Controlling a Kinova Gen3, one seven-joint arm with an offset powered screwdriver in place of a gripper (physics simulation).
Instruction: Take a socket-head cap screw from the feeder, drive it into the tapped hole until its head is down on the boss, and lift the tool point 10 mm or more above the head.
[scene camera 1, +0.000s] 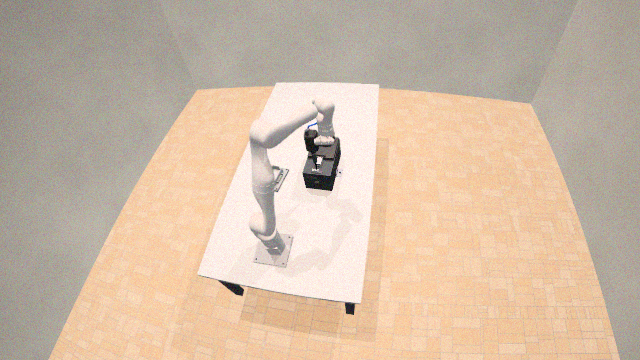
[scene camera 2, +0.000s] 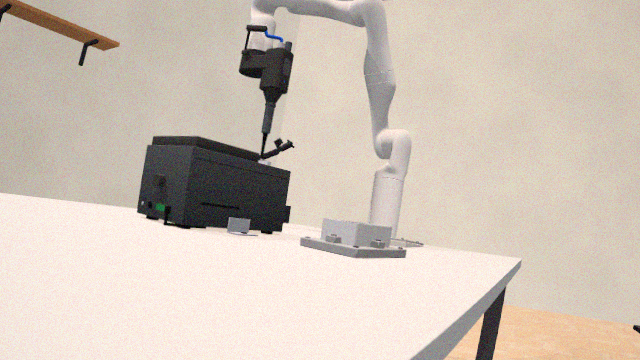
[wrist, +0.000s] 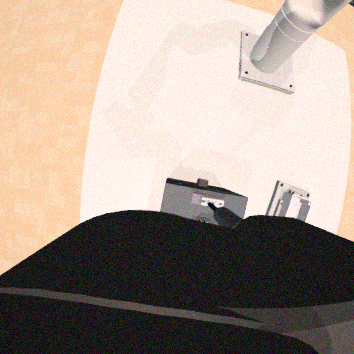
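Observation:
The black screw feeder (scene camera 1: 318, 181) (scene camera 2: 235, 190) (wrist: 177, 204) stands on the table. My screwdriver tool (scene camera 1: 316, 167) (scene camera 2: 262, 156) (wrist: 210, 204) points down, with its thin tip at the light pickup area on the feeder's top. Touching or just above it, I cannot tell. A screw on the tip or in the pickup area is too small to make out. The grey fixture (scene camera 1: 281, 178) (scene camera 2: 356, 233) (wrist: 277, 199), a block on a base plate, stands apart from the feeder. Its boss and tapped hole cannot be made out. The tool housing hides part of the feeder and fixture in the wrist view.
A thin black jointed arm (scene camera 2: 281, 148) sticks up from the feeder's top close beside the tool tip. A small grey bracket (scene camera 2: 238, 225) sits at the feeder's foot. The robot's base plate (scene camera 1: 261, 258) (wrist: 246, 64) is on the table. A wooden shelf (scene camera 2: 65, 29) hangs on the wall.

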